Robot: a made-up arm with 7 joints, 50 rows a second.
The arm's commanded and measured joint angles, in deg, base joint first. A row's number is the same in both.
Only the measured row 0 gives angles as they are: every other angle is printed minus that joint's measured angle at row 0.
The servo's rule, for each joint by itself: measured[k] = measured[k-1] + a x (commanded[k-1-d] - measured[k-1]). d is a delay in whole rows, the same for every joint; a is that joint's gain. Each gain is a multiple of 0.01, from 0.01 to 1. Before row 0 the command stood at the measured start. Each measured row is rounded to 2 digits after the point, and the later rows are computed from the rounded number. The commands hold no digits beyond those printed.
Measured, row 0: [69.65 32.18 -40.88 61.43 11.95 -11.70 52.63]
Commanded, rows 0 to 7: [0.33 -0.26 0.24 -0.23 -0.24 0.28 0.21]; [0.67 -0.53 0.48 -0.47 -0.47 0.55 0.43]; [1.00 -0.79 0.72 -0.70 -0.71 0.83 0.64]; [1.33 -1.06 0.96 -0.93 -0.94 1.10 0.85]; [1.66 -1.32 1.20 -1.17 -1.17 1.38 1.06]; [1.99 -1.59 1.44 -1.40 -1.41 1.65 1.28]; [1.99 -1.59 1.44 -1.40 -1.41 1.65 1.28]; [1.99 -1.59 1.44 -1.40 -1.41 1.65 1.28]
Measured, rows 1 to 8: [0.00 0.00 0.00 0.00 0.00 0.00 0.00]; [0.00 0.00 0.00 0.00 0.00 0.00 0.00]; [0.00 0.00 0.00 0.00 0.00 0.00 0.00]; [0.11 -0.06 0.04 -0.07 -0.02 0.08 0.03]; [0.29 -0.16 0.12 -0.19 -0.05 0.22 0.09]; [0.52 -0.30 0.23 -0.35 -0.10 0.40 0.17]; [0.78 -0.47 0.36 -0.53 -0.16 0.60 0.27]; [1.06 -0.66 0.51 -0.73 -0.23 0.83 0.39]
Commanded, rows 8 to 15: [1.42 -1.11 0.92 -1.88 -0.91 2.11 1.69]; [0.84 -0.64 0.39 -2.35 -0.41 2.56 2.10]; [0.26 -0.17 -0.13 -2.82 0.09 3.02 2.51]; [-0.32 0.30 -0.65 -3.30 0.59 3.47 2.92]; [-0.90 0.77 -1.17 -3.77 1.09 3.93 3.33]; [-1.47 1.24 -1.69 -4.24 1.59 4.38 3.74]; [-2.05 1.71 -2.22 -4.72 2.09 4.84 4.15]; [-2.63 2.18 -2.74 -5.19 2.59 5.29 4.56]
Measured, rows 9 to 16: [1.36 -0.86 0.68 -0.94 -0.31 1.07 0.52]; [1.56 -1.02 0.82 -1.08 -0.39 1.24 0.63]; [1.70 -1.15 0.93 -1.18 -0.46 1.36 0.73]; [1.61 -1.14 0.93 -1.40 -0.49 1.58 0.87]; [1.36 -1.03 0.83 -1.69 -0.48 1.86 1.05]; [1.01 -0.84 0.66 -2.04 -0.44 2.20 1.27]; [0.58 -0.59 0.42 -2.43 -0.37 2.57 1.52]; [0.11 -0.29 0.13 -2.85 -0.27 2.96 1.79]
